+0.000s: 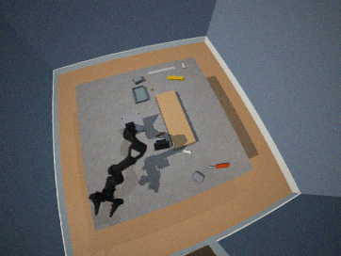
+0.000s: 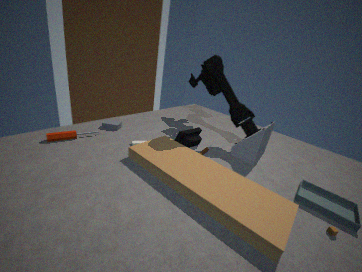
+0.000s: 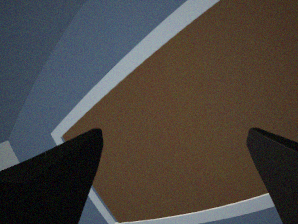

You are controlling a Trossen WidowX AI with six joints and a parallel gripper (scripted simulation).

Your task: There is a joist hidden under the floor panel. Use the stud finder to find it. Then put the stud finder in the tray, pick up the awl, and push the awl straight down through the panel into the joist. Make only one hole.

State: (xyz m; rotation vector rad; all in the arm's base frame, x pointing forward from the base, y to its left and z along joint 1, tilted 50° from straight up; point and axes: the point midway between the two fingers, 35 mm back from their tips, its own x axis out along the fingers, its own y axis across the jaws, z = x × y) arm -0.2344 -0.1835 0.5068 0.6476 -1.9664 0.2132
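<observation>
My gripper tip is now 420 mm short of the black stud finder, 350 mm to the right of it and 260 mm above it. Round my gripper tip: tray (400 mm ahead, 860 mm to the left, 270 mm below); awl (420 mm ahead, 410 mm to the left, 280 mm below); small grey block (610 mm ahead, 280 mm below).
</observation>
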